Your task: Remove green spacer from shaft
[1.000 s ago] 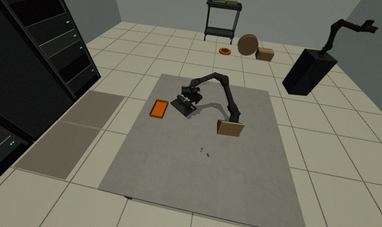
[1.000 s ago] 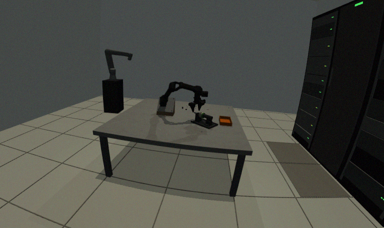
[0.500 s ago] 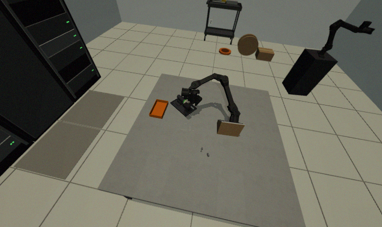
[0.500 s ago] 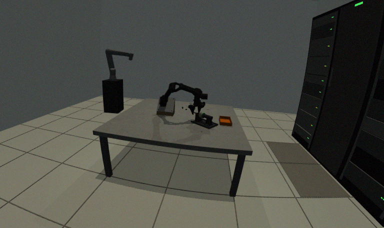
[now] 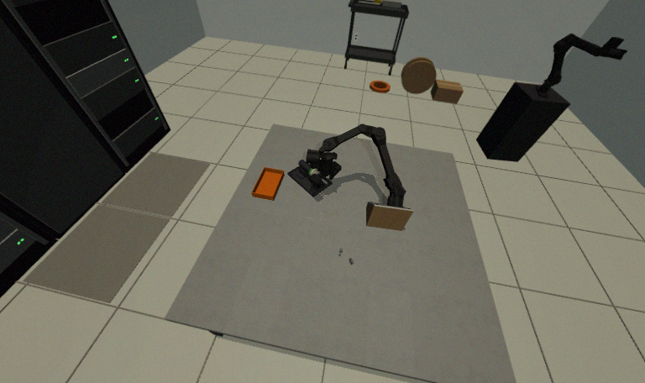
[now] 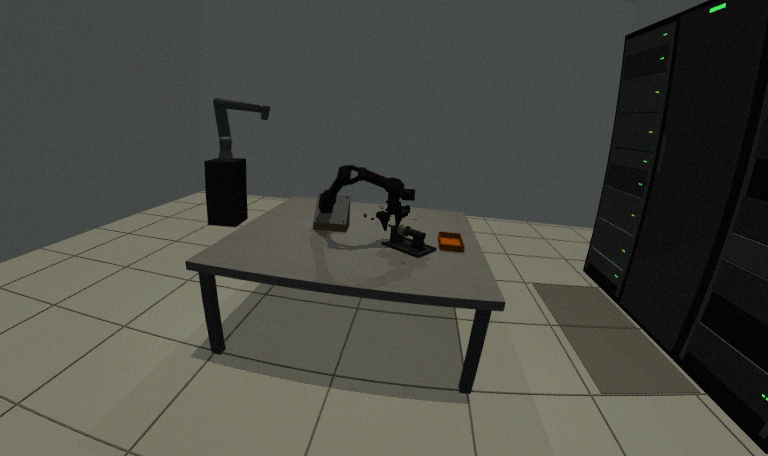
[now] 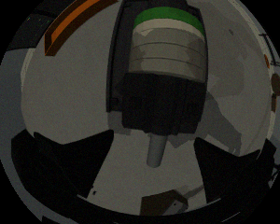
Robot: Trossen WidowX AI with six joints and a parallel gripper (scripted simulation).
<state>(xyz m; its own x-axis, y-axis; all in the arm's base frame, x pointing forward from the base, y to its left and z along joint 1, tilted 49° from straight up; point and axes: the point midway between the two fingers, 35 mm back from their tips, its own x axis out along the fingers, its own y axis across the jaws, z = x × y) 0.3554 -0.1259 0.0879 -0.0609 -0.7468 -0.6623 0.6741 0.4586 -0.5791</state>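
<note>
Right now the pale spacer is 50 mm ahead of my gripper tip, 40 mm to the right of it and 20 mm above it. Also, from my gripper tip: orange tray 310 mm ahead, 50 mm below, 10 mm to the right; grey shaft 60 mm ahead, 50 mm to the right, 20 mm above.
</note>
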